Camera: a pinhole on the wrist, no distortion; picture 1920 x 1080 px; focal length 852.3 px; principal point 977.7 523.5 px. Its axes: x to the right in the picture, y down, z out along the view. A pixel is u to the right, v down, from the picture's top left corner.
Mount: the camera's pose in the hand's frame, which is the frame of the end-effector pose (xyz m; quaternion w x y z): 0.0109 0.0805 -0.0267 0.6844 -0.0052 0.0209 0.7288
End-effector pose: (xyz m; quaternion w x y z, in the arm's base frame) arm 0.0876 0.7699 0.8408 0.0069 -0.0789 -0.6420 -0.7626
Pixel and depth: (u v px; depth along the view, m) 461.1 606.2 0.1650
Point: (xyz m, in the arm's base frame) 0.0972 0.9121 0.8509
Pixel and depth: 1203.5 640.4 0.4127
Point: 0.1961 1.1060 1.0948
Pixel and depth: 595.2 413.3 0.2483
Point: 0.0560 0.9985 0.8657
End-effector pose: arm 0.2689 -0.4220 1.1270 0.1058 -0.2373 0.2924 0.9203
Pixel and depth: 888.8 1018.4 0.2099
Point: 0.2700 -0.3656 1.3418
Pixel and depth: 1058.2 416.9 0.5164
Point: -0.0361 -0.2545 1.5081
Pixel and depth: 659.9 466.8 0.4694
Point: 0.0713 -0.0949 1.3801
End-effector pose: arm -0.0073 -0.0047 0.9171 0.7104 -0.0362 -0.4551 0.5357
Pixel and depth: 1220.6 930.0 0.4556
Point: -0.4592 -0.2637 0.9278
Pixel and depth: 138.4 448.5 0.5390
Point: -0.0593 -0.3342 1.5182
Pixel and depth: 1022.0 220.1 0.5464
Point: -0.4598 0.0017 1.2708
